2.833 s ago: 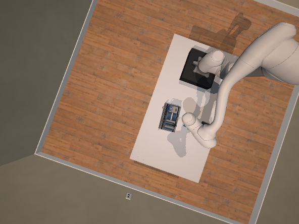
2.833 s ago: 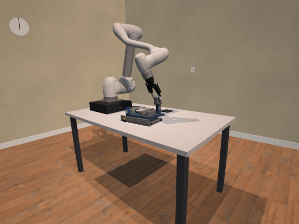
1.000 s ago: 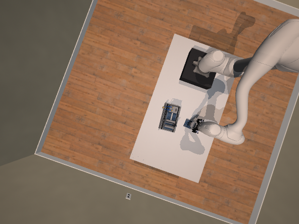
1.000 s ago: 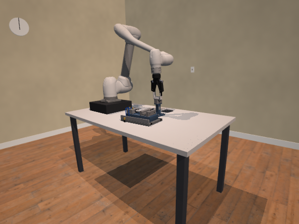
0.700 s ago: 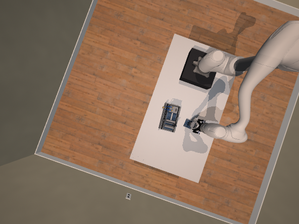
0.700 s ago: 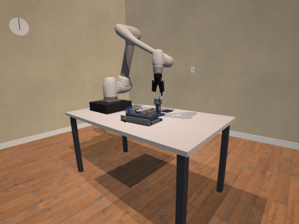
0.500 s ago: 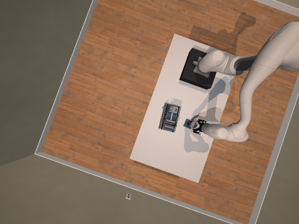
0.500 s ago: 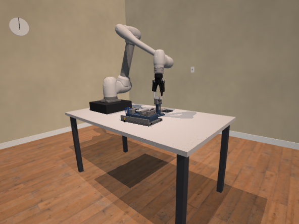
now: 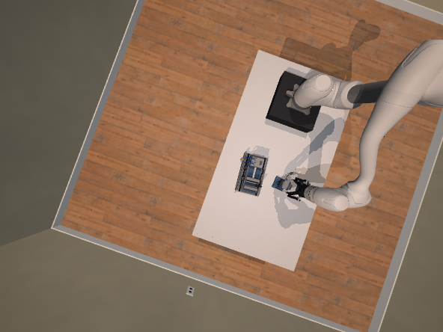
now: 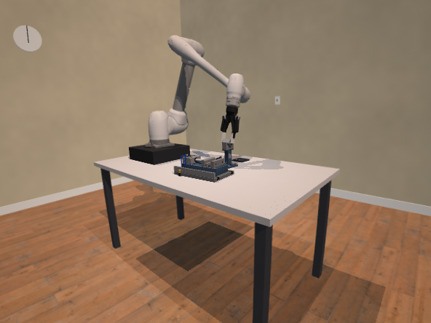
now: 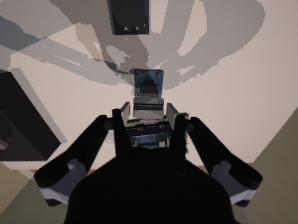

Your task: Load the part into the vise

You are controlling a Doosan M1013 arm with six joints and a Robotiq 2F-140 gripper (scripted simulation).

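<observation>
My gripper is now 2 cm above the part. The rest, counted from my hand: vise base (1 cm ahead, 23 cm to the right, 14 cm below).
</observation>
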